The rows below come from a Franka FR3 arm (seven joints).
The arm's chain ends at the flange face. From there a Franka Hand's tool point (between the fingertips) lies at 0.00 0.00 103.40 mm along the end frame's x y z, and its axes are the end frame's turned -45 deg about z.
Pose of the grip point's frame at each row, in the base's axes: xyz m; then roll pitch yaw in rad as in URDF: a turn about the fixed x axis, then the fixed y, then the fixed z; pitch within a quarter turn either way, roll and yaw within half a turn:
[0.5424 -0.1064 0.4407 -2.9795 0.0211 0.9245]
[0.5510 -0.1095 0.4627 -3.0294 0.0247 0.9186]
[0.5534 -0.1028 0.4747 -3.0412 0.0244 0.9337]
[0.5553 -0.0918 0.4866 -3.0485 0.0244 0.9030]
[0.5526 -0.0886 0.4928 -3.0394 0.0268 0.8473]
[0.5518 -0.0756 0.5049 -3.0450 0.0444 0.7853]
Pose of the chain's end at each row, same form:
[0.5570 -0.1147 0.5427 -3.0414 0.1294 0.1439]
[0.5617 -0.1145 0.5654 -3.0796 0.0968 0.1348]
[0.5632 -0.1069 0.5775 -3.0878 0.0882 0.1495]
[0.5644 -0.0958 0.5895 -3.0929 0.0831 0.1185]
[0.5623 -0.0935 0.5956 -3.0882 0.0912 0.0630]
[0.5621 -0.0794 0.6077 -3.1047 0.0997 -0.0004]

